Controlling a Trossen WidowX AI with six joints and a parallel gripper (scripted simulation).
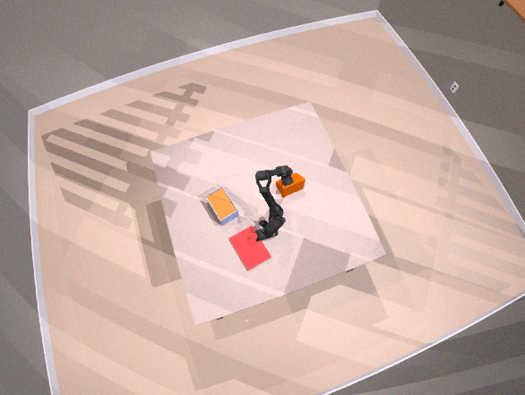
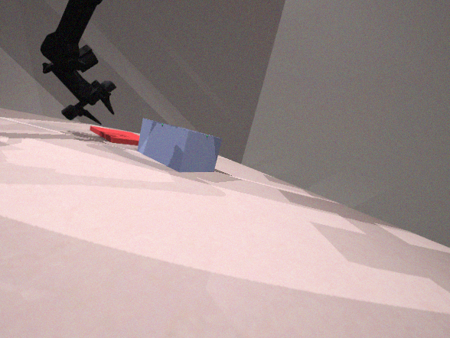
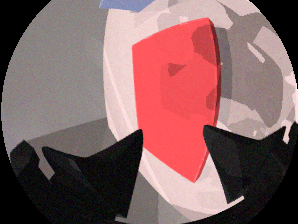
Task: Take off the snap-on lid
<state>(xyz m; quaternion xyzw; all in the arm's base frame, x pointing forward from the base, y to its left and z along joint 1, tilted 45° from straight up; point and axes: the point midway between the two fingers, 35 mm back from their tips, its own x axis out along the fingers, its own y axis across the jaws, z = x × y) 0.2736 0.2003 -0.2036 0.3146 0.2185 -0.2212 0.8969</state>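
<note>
The flat red lid is 6 cm ahead of my gripper tip, 5 cm below it and 1 cm to the left of it. The rest, counted from my gripper tip: blue storage box: 30 cm to the right, 16 cm ahead, 1 cm below.
</note>
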